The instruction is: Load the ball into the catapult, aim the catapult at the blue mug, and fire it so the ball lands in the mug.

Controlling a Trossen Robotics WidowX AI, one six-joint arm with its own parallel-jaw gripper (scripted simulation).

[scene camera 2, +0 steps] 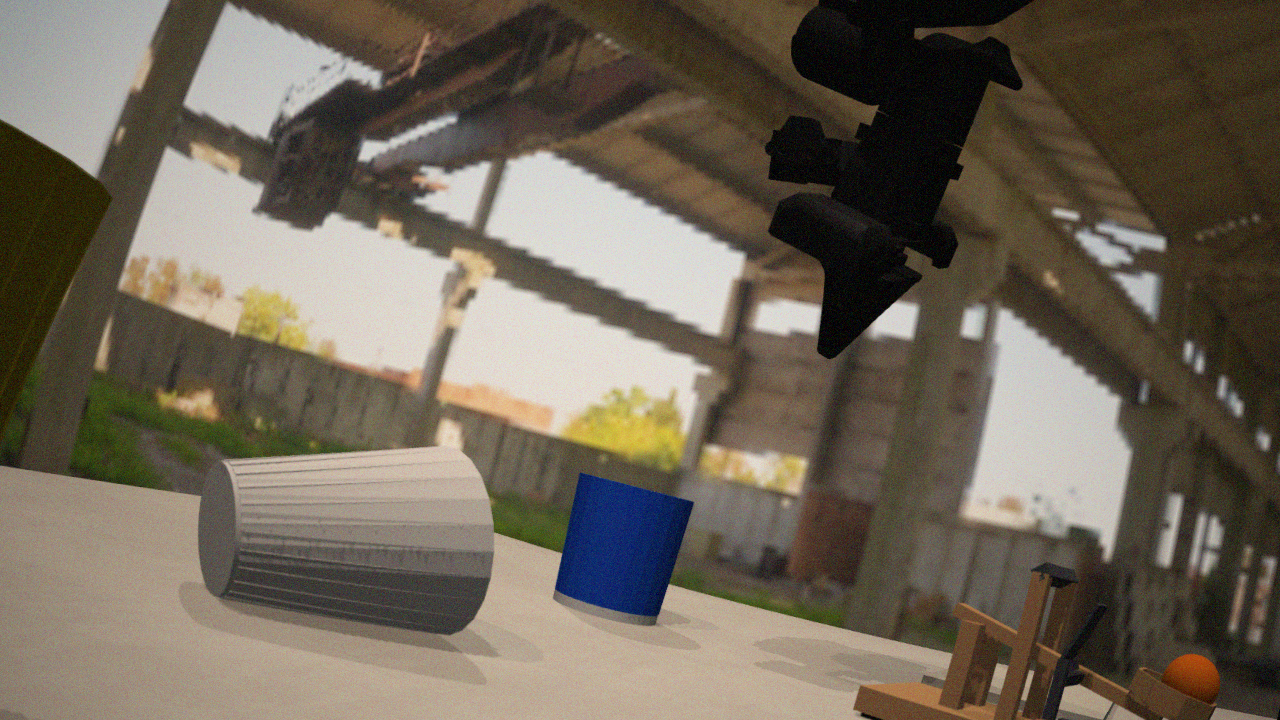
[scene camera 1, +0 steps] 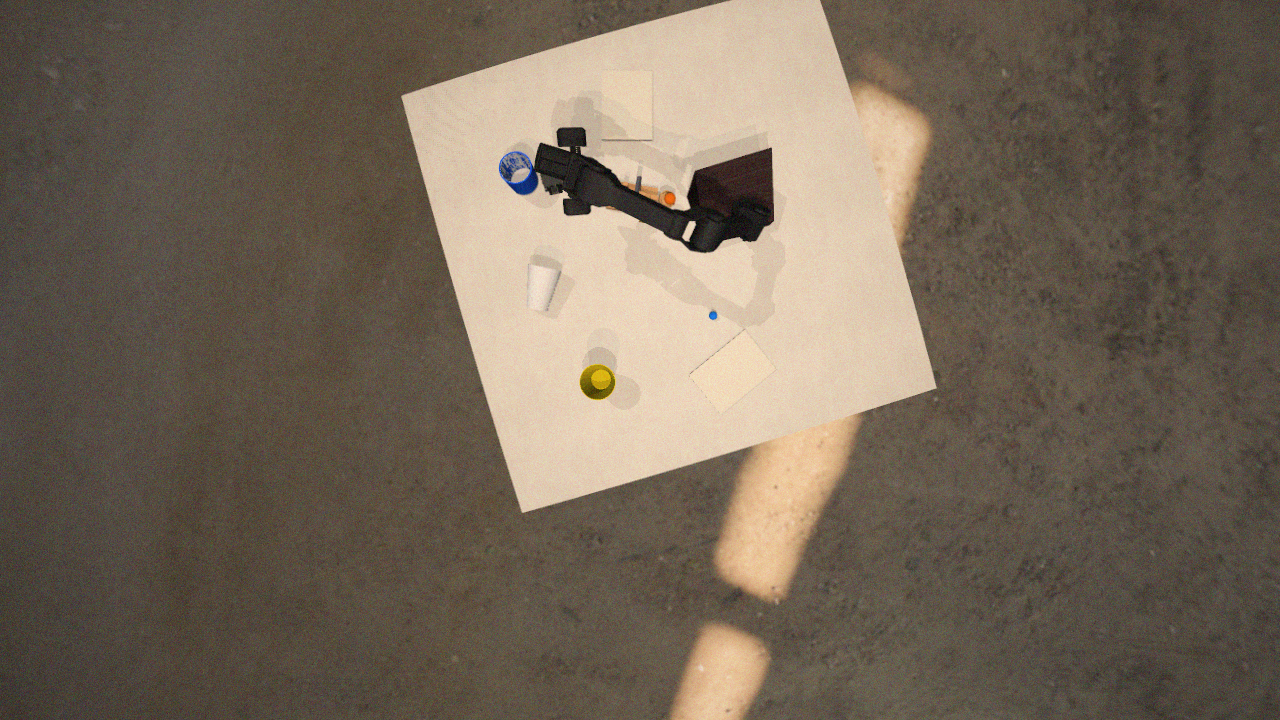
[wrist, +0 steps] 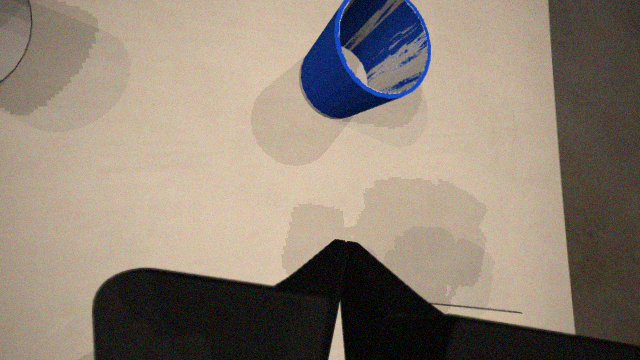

Path:
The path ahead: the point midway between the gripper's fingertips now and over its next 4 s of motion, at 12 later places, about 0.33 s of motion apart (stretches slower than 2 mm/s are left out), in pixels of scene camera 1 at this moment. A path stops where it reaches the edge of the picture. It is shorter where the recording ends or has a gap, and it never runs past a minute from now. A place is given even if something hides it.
My gripper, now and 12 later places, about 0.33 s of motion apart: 566,173; 585,186; 606,195; 627,200; 649,203; 664,204; 665,205; 664,207; 663,209; 662,211; 662,213; 662,215; 663,218

